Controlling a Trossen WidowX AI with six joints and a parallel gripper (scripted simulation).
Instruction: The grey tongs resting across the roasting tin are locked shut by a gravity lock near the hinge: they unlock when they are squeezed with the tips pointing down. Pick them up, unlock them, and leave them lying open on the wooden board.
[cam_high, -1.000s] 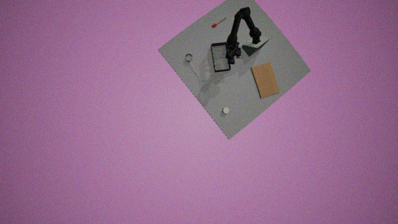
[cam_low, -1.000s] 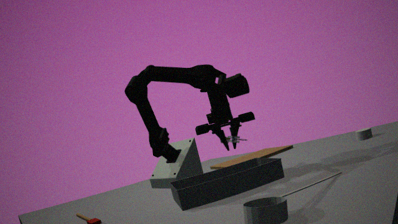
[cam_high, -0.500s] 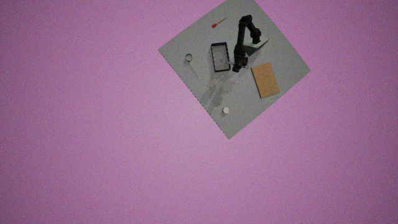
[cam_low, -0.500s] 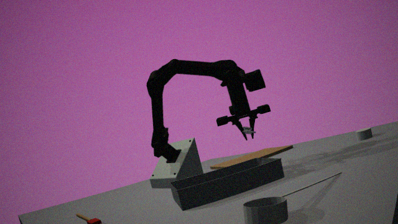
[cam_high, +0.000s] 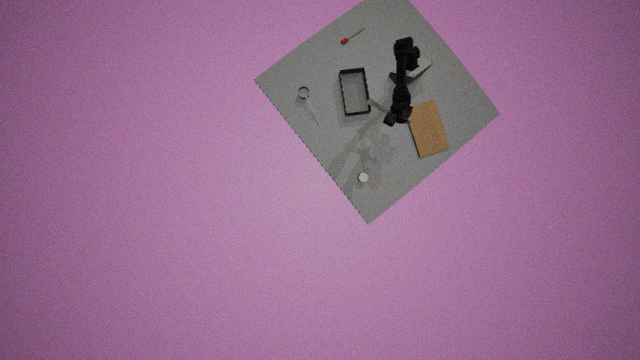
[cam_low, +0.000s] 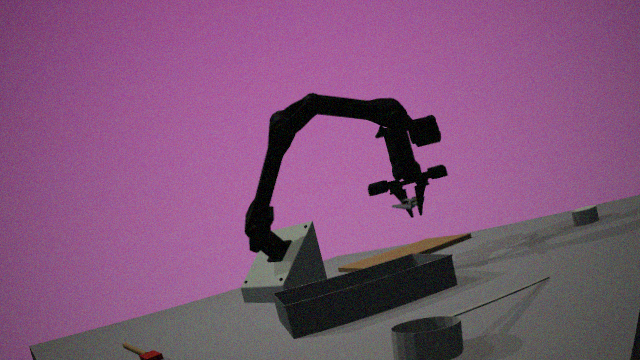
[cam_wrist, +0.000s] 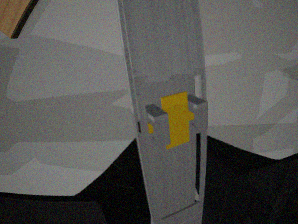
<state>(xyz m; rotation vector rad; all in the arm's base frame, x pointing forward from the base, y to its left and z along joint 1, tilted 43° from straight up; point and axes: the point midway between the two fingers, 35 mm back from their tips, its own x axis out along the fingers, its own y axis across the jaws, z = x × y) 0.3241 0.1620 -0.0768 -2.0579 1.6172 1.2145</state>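
Now: the yellow lock piece 4 cm above my gripper tip, 2 cm to the left of it and 1 cm behind it. Round my gripper tip: dark roasting tin (27 cm to the right, 10 cm below, 5 cm ahead); small white cup (34 cm ahead, 23 cm to the left, 11 cm below); wooden board (24 cm behind, 22 cm to the left, 12 cm below).
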